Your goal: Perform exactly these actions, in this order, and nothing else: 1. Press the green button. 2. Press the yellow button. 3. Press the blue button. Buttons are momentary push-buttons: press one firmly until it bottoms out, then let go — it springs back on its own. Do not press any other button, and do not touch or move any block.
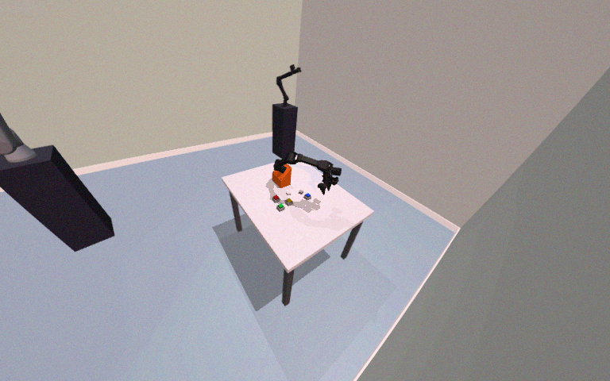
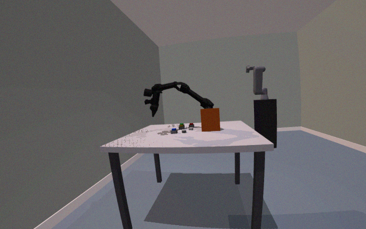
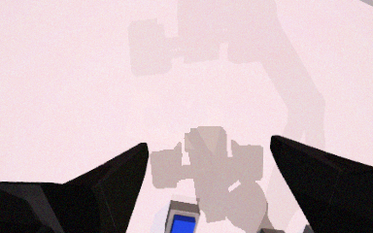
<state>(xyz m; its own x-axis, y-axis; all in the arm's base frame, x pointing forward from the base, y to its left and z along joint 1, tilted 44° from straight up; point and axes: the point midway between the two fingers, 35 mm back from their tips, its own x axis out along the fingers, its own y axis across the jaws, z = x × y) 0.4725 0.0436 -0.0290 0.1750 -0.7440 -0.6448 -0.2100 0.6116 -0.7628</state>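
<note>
The green button is 21 cm behind my gripper tip, 28 cm to the right of it and 13 cm below it. The rest, counted from my gripper tip: small grey block 25 cm behind, 1 cm to the right, 15 cm below; blue button 17 cm behind, 1 cm to the right, 13 cm below; yellow button 21 cm behind, 19 cm to the right, 13 cm below.
</note>
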